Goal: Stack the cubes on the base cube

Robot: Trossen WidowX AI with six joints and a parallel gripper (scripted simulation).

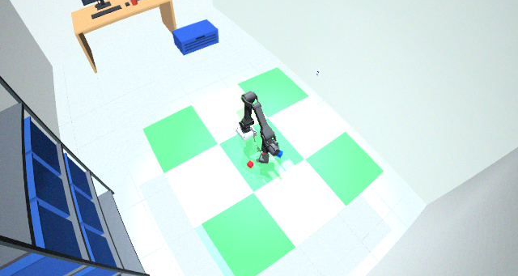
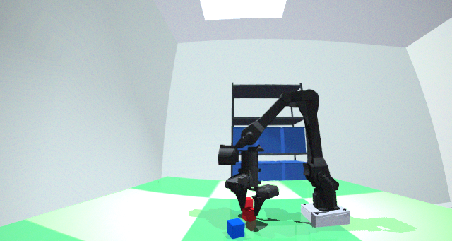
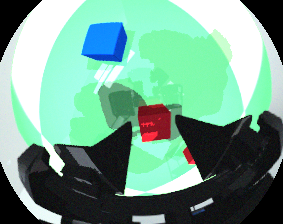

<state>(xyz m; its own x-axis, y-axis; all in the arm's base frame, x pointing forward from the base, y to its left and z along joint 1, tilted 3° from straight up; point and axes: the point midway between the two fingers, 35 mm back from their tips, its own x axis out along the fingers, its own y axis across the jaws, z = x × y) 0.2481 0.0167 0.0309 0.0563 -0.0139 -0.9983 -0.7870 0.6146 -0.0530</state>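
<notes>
The blue base cube is 10 cm to the left of my gripper tip and 3 cm ahead of it. The rest, counted from my gripper tip: red cube (right at my gripper tip).
</notes>
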